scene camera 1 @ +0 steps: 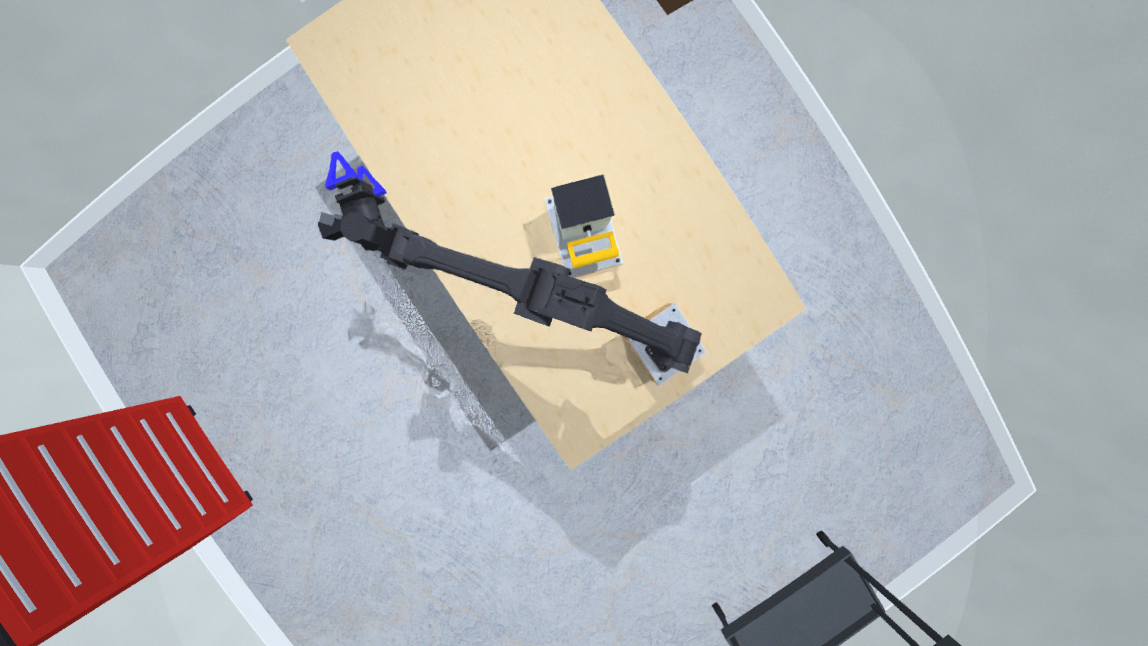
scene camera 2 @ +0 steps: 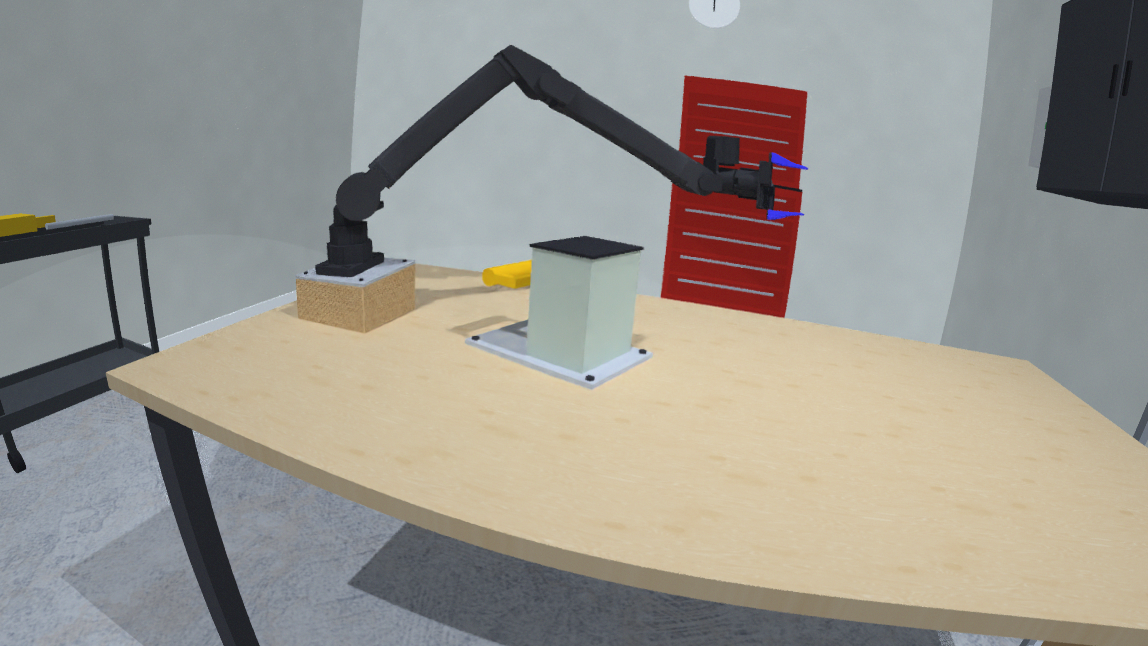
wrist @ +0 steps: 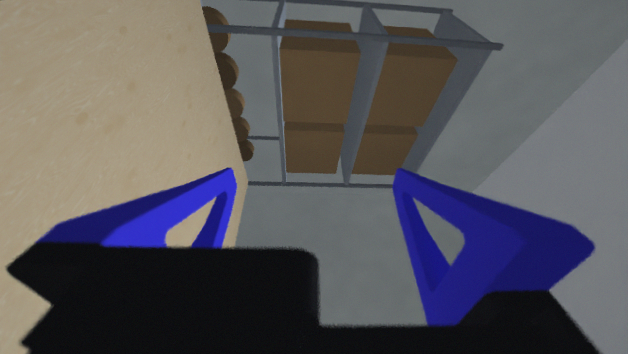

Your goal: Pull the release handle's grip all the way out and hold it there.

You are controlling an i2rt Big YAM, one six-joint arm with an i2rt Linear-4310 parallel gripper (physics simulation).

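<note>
The release handle's yellow grip (scene camera 1: pixel 595 261) (scene camera 2: pixel 507 274) is a rectangular loop on a short black stem (scene camera 1: pixel 587 230). It sits beside a pale green housing (scene camera 2: pixel 559 305) with a black top (scene camera 1: pixel 582 200) (scene camera 2: pixel 587 246), on a light base plate (scene camera 2: pixel 499 340) on the table. In scene camera 2 the housing hides part of the grip. My gripper (scene camera 1: pixel 350 162) (scene camera 2: pixel 804 191) (wrist: pixel 314 177) is open, its blue fingers wide apart with nothing between them. It is raised, near the table's long edge, well away from the grip. The grip does not show in the wrist view.
My arm's base stands on a wooden block (scene camera 2: pixel 330 303) near one end of the table (scene camera 1: pixel 481 120) (scene camera 2: pixel 722 449). A red drawer chest (scene camera 2: pixel 722 227) and a dark cart (scene camera 2: pixel 80 237) stand beyond the table. The wrist view shows a shelf rack (wrist: pixel 370 75) with brown boxes (wrist: pixel 320 85).
</note>
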